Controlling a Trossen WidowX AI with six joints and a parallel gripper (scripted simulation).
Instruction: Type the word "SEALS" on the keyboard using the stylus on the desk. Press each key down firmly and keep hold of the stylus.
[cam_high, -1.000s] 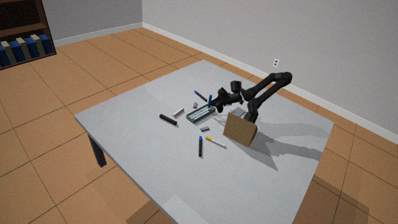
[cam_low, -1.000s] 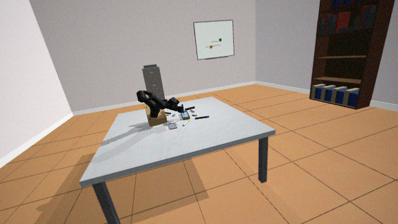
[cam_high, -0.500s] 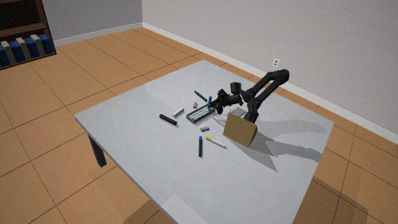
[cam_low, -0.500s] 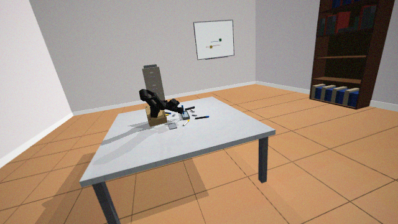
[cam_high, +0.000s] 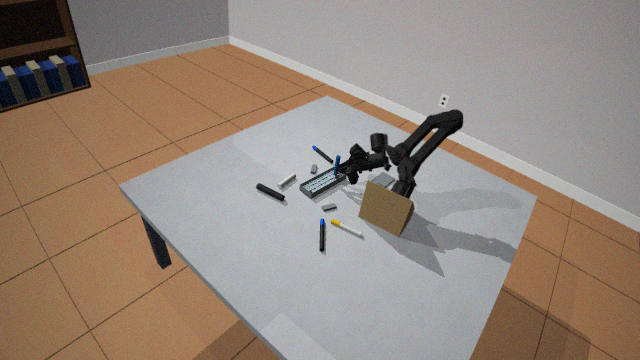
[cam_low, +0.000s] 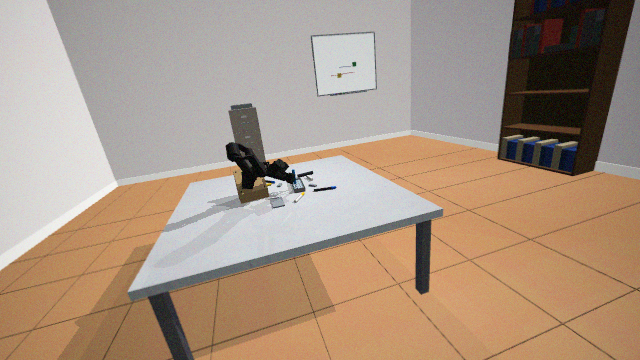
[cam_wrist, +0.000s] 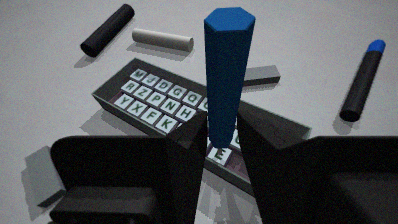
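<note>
Now: gripper tip 20 mm short of the b key, 30 mm to the left of it and 60 mm above it. Also, from my gripper tip: blue stylus: 20 mm below; white cylinder: 110 mm ahead, 160 mm to the left, 60 mm below; grey block: 120 mm behind, 160 mm to the right, 70 mm below.
</note>
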